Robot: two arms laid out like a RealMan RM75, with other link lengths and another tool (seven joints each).
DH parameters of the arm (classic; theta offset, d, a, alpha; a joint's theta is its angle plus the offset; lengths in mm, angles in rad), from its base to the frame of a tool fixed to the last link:
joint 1: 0 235.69 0 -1.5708
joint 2: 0 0 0 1.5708
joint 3: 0 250.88 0 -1.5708
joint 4: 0 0 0 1.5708
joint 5: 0 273 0 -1.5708
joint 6: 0 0 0 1.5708
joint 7: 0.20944 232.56 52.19 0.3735
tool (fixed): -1.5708 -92.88 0 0
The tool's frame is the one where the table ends.
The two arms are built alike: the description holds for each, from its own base.
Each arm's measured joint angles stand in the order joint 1, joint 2, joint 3, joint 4, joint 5, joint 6, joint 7.
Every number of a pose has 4 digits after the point.
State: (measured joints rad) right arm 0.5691 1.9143 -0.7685 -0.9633 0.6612 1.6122 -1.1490; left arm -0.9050 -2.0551 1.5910 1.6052 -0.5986 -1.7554 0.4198
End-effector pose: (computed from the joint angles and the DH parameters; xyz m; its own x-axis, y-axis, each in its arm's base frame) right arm 0.3180 0.3455 0.0968 0.6684 0.3667 0.6472 0.5536 -0.8264 -0.1034; left arm 0.0694 0.3459 -0.0393 0.1729 0.7964 0.5795 0.9074 0.1001 -0.4083
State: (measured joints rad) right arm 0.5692 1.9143 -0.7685 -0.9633 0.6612 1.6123 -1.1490; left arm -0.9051 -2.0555 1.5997 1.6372 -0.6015 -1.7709 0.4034
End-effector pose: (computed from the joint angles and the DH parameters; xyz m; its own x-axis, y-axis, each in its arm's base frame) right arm 0.3179 0.3455 0.0968 0.6683 0.3669 0.6471 0.5536 -0.8263 -0.1034; left arm 0.0748 0.3388 -0.0374 0.1809 0.7944 0.5798 0.9089 0.0902 -0.4072
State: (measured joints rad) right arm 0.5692 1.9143 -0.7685 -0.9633 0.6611 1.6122 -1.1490; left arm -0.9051 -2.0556 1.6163 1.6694 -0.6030 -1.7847 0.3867
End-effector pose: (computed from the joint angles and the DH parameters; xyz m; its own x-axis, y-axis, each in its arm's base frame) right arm 0.3179 0.3455 0.0968 0.6683 0.3668 0.6472 0.5536 -0.8263 -0.1034; left arm 0.0798 0.3305 -0.0373 0.1953 0.7926 0.5776 0.9086 0.0755 -0.4108
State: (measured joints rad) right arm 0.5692 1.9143 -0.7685 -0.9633 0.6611 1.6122 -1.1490; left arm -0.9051 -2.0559 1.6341 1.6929 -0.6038 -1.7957 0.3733
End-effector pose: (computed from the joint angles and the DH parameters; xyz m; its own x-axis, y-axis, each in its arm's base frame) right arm 0.3179 0.3455 0.0968 0.6683 0.3668 0.6472 0.5536 -0.8263 -0.1034; left arm 0.0829 0.3231 -0.0386 0.2092 0.7926 0.5728 0.9065 0.0625 -0.4175
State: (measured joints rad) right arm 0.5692 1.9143 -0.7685 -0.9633 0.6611 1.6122 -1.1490; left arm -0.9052 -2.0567 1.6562 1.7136 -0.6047 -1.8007 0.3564
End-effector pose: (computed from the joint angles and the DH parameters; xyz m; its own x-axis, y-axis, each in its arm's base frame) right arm 0.3179 0.3455 0.0968 0.6683 0.3668 0.6472 0.5536 -0.8263 -0.1034; left arm 0.0862 0.3158 -0.0413 0.2214 0.7923 0.5686 0.9050 0.0502 -0.4224
